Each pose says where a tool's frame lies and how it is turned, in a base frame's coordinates. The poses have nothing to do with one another.
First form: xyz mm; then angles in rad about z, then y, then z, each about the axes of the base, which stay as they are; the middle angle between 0 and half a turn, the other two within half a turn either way.
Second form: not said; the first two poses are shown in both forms.
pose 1, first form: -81.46 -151.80 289.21 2.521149 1.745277 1.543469
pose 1, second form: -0.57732 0.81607 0.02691; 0.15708 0.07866 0.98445; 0.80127 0.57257 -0.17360; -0.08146 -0.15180 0.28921
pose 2, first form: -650.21 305.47 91.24 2.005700 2.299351 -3.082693
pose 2, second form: -0.22664 -0.62757 -0.74484; -0.92185 0.38505 -0.04392; 0.31436 0.67668 -0.66579; -0.65021 0.30547 0.09124
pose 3, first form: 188.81 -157.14 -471.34 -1.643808 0.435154 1.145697
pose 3, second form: 0.88129 0.43943 0.17385; -0.47157 0.79381 0.38403; 0.03075 -0.42043 0.90681; 0.18881 -0.15714 -0.47134
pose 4, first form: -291.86 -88.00 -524.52 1.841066 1.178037 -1.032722
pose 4, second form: 0.77516 -0.41829 0.47346; 0.58163 0.17990 -0.79331; 0.24666 0.89032 0.38274; -0.29186 -0.08800 -0.52452
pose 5, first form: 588.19 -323.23 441.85 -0.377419 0.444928 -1.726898
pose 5, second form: -0.49450 0.86660 -0.06691; -0.77162 -0.47313 -0.42516; -0.40010 -0.15861 0.90264; 0.58819 -0.32323 0.44185
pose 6, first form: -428.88 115.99 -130.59 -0.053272 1.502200 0.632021
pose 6, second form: 0.08668 -0.58699 0.80494; -0.00253 0.80785 0.58939; -0.99623 -0.05312 0.06854; -0.42888 0.11599 -0.13059
